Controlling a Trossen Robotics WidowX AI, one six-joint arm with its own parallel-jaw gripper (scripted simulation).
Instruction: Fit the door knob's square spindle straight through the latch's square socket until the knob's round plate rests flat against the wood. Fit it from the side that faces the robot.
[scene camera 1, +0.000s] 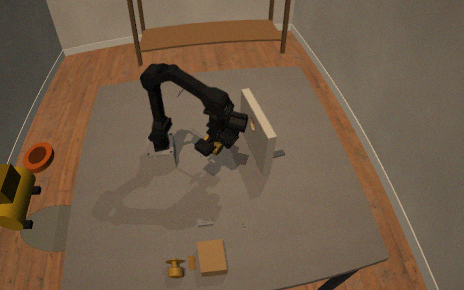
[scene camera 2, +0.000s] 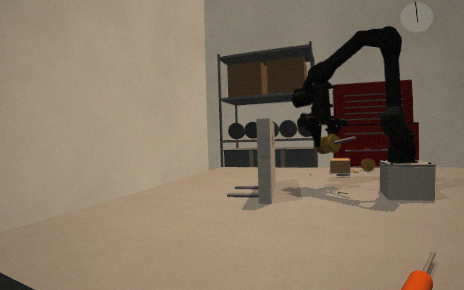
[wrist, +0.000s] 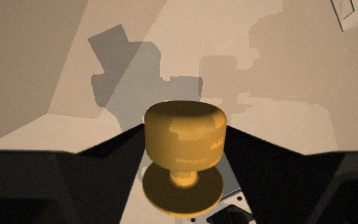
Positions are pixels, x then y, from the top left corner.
Labels:
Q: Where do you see my gripper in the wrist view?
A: At 183, 129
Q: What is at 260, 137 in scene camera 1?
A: A wooden panel.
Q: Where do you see a tan block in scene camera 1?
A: At 212, 260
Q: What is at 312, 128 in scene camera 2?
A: My gripper.

